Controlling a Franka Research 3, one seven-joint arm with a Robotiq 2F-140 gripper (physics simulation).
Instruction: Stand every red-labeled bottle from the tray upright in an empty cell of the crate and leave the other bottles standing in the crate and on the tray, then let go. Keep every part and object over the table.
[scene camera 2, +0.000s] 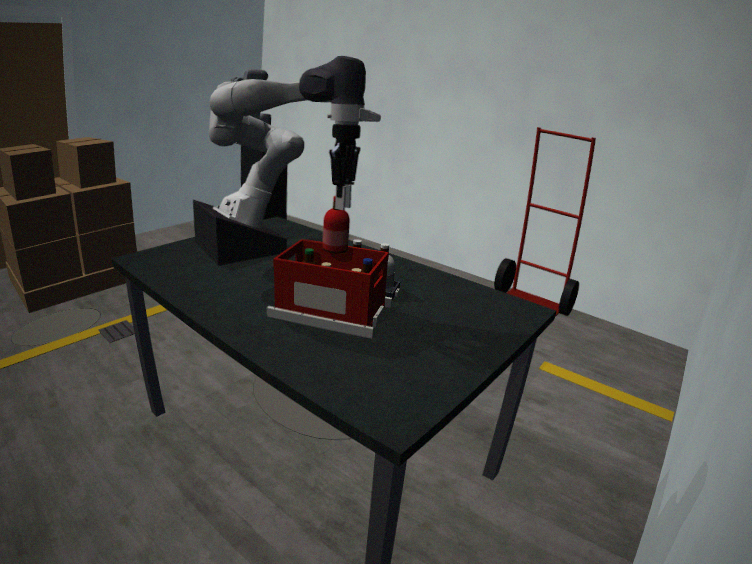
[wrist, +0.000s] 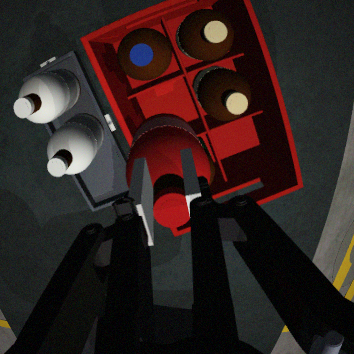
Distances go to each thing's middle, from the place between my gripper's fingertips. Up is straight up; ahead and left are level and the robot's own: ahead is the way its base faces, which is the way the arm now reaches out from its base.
Labels:
Right now the red-labeled bottle (scene camera 2: 336, 222) is 20 mm behind my hand and 50 mm below it. The rest, counted from my hand: pale crate rail (scene camera 2: 340, 326) (40 mm ahead, 140 mm to the right, 280 mm below); then blue-capped bottle (wrist: 144, 53) (80 mm ahead, 20 mm to the left, 210 mm below).

